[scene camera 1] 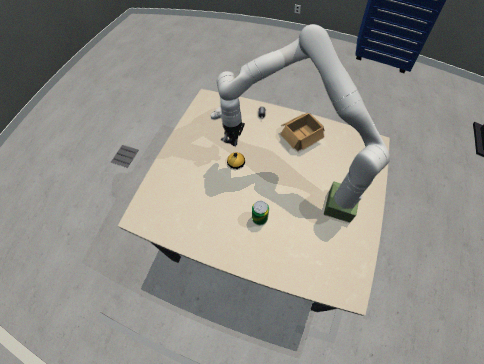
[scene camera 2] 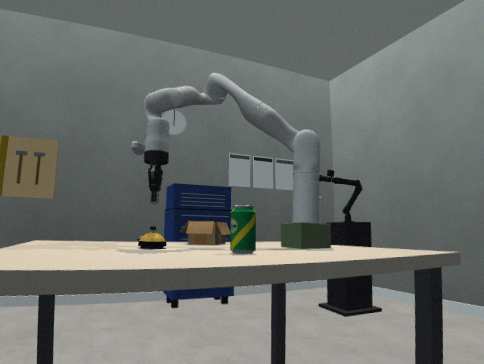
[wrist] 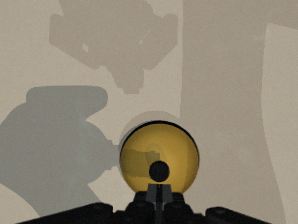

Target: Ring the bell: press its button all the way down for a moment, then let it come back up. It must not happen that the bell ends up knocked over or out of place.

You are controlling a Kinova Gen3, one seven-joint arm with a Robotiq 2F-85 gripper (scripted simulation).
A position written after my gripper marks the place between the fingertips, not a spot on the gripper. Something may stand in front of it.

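My gripper is in sight at point(scene camera 2: 154, 203), and I find my gripper again at point(wrist: 158, 199). Besides it I can see a green soda can point(scene camera 2: 243, 218), though in the wrist view the can is out of frame. There is also a bell point(wrist: 165, 141).
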